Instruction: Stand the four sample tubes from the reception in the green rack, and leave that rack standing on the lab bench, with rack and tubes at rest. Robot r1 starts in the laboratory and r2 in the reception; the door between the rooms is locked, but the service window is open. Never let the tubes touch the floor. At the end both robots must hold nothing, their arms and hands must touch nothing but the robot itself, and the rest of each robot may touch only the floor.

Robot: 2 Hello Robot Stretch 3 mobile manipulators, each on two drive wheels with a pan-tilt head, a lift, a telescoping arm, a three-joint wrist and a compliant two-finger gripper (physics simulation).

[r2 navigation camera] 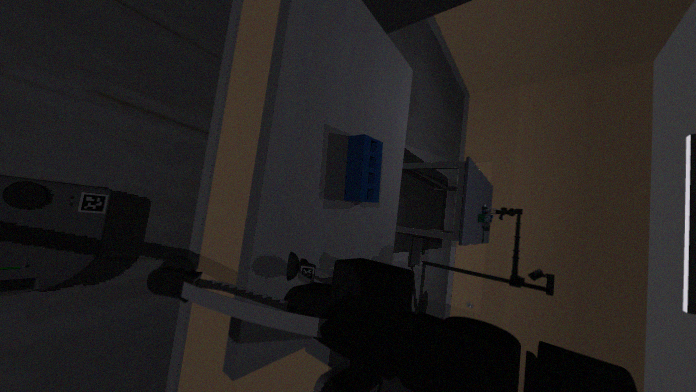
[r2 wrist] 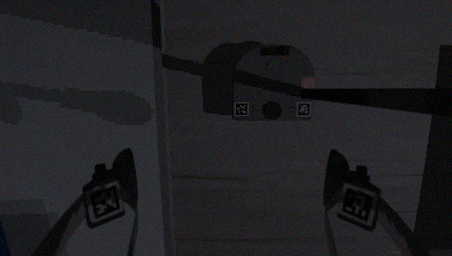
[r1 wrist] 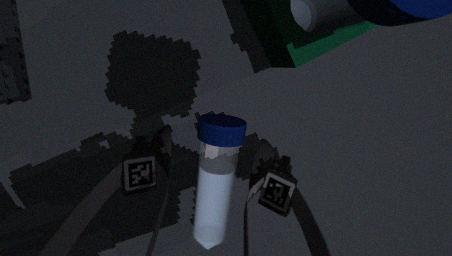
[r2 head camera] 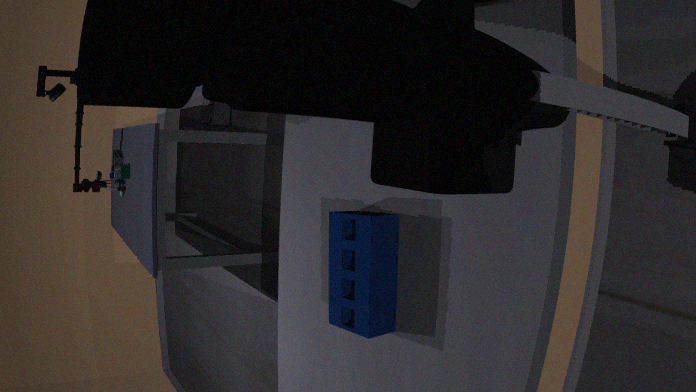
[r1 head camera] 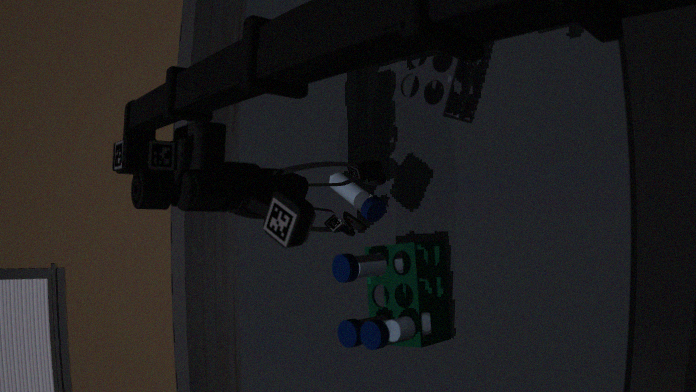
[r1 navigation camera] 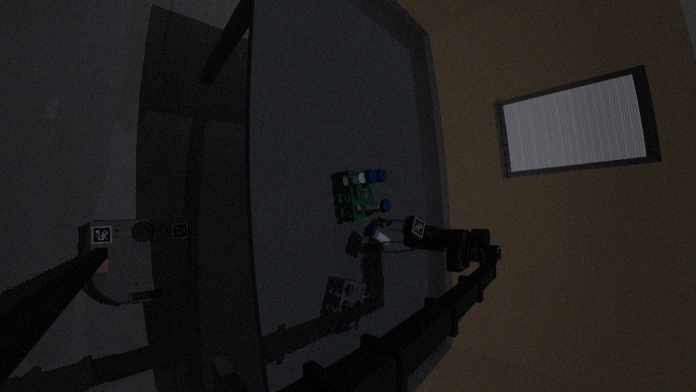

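Observation:
The green rack (r1 head camera: 411,280) (r1 navigation camera: 364,201) (r1 wrist: 330,45) stands on the lab bench (r1 head camera: 525,200) (r1 navigation camera: 300,100) (r2 head camera: 135,210). Three blue-capped tubes stand in it: one tube (r1 head camera: 345,268) (r1 navigation camera: 385,205) at the end near r1's gripper, two more, a tube (r1 head camera: 350,333) and a tube (r1 head camera: 374,334), at the other end. A fourth tube (r1 head camera: 350,192) (r1 navigation camera: 381,237) (r1 wrist: 215,200) lies on the bench beside the rack. My r1 gripper (r1 head camera: 364,196) (r1 wrist: 215,150) is open, its fingers on either side of this tube, with gaps showing in the wrist view. My r2 gripper (r2 wrist: 229,172) is open and empty, above the floor beside a pale table.
A grey rack (r1 head camera: 421,80) stands on the bench under r1's arm (r1 navigation camera: 380,357). A blue rack (r2 head camera: 382,275) (r2 navigation camera: 356,170) with square holes stands on the pale table (r2 head camera: 490,300) (r2 navigation camera: 300,100) before r2. A raised edge (r1 navigation camera: 435,150) runs along the bench. r2's base (r2 wrist: 275,85) shows below its gripper.

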